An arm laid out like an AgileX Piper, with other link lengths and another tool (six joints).
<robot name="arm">
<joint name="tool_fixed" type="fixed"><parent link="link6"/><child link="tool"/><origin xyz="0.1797 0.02 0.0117" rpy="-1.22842 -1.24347 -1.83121"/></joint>
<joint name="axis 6" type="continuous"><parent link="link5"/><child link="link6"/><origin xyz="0.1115 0 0.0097"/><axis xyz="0.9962 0 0.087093"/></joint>
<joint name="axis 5" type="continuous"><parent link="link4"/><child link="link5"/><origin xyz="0 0 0"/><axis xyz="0 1 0"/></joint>
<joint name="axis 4" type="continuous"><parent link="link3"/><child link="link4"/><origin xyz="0.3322 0 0.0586"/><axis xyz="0.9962 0 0.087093"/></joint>
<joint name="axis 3" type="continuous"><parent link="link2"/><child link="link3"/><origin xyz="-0.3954 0 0.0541"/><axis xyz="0 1 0"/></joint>
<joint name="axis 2" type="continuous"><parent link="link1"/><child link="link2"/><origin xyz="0 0 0"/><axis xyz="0 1 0"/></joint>
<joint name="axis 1" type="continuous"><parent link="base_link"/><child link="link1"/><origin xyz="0 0 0.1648"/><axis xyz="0 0 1"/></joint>
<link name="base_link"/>
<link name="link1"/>
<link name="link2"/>
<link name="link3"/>
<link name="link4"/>
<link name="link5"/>
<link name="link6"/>
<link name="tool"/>
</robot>
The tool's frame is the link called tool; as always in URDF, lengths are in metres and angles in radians. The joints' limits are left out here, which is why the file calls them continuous.
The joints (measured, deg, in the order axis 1, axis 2, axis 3, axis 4, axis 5, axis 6), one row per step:
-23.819 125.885 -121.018 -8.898 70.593 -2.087
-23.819 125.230 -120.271 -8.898 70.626 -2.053
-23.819 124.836 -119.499 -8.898 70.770 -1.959
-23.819 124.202 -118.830 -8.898 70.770 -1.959
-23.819 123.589 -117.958 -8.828 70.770 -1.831
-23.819 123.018 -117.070 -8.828 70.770 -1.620
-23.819 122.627 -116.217 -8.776 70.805 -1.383
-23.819 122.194 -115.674 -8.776 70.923 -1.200
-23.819 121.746 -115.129 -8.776 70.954 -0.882
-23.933 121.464 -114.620 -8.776 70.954 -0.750
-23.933 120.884 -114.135 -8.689 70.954 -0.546
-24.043 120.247 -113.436 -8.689 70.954 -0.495
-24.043 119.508 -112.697 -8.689 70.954 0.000
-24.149 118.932 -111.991 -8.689 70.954 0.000
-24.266 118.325 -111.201 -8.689 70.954 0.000
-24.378 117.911 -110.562 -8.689 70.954 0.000
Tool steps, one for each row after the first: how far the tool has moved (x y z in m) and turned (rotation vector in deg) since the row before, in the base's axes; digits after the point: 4 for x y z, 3 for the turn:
-0.0035 0.0016 0.0024 0.059 0.105 -0.037
-0.0040 0.0017 -0.0012 0.233 0.451 -0.110
-0.0031 0.0014 0.0027 0.014 0.032 0.000
-0.0038 0.0021 0.0009 0.199 0.175 -0.120
-0.0040 0.0018 0.0003 0.177 0.235 -0.198
-0.0038 0.0019 -0.0017 0.301 0.372 -0.229
-0.0030 0.0013 0.0010 0.131 0.161 -0.190
-0.0026 0.0012 0.0013 0.120 0.036 -0.305
-0.0029 -0.0002 -0.0004 0.120 0.174 -0.239
-0.0022 0.0015 0.0032 0.084 -0.173 -0.195
-0.0040 0.0004 0.0023 0.036 0.044 -0.158
-0.0036 0.0016 0.0032 0.105 -0.124 -0.467
-0.0040 0.0005 0.0015 0.053 0.119 -0.106
-0.0045 0.0005 0.0012 0.075 0.167 -0.117
-0.0036 0.0002 0.0001 0.093 0.205 -0.112

